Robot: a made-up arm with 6 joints. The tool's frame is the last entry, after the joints. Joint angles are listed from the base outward.
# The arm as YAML. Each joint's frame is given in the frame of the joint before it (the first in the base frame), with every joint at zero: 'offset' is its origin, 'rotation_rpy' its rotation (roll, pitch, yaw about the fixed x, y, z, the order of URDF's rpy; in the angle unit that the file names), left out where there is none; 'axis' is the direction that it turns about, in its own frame. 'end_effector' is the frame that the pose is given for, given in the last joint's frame.
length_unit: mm
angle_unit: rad
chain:
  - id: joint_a
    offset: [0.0, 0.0, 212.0]
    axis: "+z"
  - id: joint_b
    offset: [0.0, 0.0, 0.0]
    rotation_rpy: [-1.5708, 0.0, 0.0]
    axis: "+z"
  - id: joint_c
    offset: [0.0, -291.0, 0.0]
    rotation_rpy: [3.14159, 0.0, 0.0]
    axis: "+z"
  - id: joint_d
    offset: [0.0, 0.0, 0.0]
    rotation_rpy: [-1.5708, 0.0, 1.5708]
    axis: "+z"
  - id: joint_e
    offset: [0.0, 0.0, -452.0]
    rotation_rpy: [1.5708, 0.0, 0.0]
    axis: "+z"
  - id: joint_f
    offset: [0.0, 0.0, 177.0]
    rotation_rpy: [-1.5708, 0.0, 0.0]
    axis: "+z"
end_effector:
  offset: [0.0, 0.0, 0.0]
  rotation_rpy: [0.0, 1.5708, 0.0]
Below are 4 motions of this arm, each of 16 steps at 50 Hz.
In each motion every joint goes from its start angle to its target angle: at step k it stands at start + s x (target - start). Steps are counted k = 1, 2, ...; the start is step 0. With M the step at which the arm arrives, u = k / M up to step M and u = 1 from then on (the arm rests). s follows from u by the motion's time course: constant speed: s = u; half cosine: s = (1 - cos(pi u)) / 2; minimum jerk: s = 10 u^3 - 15 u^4 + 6 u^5.
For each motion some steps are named. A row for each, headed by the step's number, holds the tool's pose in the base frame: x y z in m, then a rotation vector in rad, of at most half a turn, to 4 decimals.
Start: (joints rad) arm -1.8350 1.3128 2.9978 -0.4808 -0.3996 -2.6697
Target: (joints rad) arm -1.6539 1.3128 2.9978 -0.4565 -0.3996 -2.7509
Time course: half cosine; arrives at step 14
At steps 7, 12, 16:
7: -0.2090 -0.2774 0.7444 1.3521 -1.3428 0.8548
12: -0.1864 -0.2917 0.7442 1.4344 -1.2916 0.9313
16: -0.1838 -0.2931 0.7442 1.4434 -1.2858 0.9396

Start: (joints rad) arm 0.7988 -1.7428 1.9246 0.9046 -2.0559 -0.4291
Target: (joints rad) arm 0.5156 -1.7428 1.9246 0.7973 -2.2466 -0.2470
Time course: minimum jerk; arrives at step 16
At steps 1, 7, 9, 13, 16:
1: -0.3459 -0.5116 -0.1850 1.8531 -0.9719 0.5399
7: -0.3973 -0.4771 -0.1810 1.6749 -1.0195 0.4902
9: -0.4270 -0.4535 -0.1785 1.5661 -1.0427 0.4542
13: -0.4676 -0.4161 -0.1748 1.4087 -1.0684 0.3949
16: -0.4733 -0.4104 -0.1742 1.3858 -1.0714 0.3857

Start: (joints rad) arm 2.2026 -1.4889 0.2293 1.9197 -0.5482 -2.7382
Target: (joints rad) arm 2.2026 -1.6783 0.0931 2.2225 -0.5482 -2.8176
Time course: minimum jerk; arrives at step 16
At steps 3, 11, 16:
3: 0.2571 -0.4579 0.6553 2.6918 -0.0225 1.3973
11: 0.2266 -0.4782 0.6066 2.6843 -0.2900 1.2864
16: 0.2189 -0.4808 0.5957 2.6786 -0.3509 1.2593

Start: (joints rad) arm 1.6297 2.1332 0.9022 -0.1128 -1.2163 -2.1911
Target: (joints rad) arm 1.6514 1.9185 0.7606 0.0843 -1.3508 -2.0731
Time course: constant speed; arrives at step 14
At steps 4, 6, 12, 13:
4: 0.1500 0.4160 -0.3542 -0.2597 1.1781 -1.0523
6: 0.1480 0.4297 -0.3429 -0.2907 1.1672 -1.0222
12: 0.1408 0.4689 -0.3075 -0.3800 1.1284 -0.9350
13: 0.1395 0.4751 -0.3014 -0.3944 1.1211 -0.9210

